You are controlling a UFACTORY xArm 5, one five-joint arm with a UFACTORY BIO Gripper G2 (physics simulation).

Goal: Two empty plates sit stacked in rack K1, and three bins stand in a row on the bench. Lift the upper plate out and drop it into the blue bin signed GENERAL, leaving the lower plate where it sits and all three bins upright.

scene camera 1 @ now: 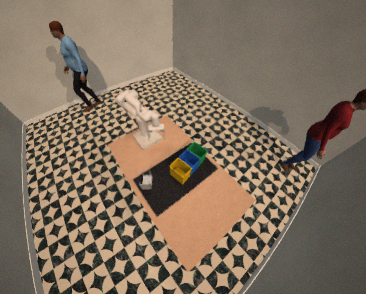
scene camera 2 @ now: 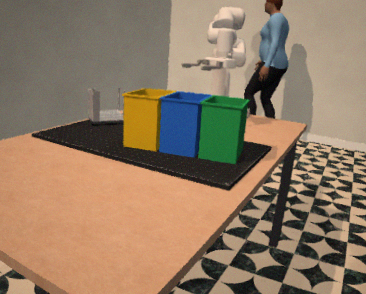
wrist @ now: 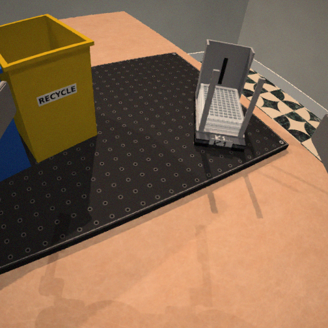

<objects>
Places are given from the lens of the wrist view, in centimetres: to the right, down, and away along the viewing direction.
plate (wrist: 225, 110): 12, -10, 49
rack back wall (wrist: 237, 55): 15, -22, 49
</objects>
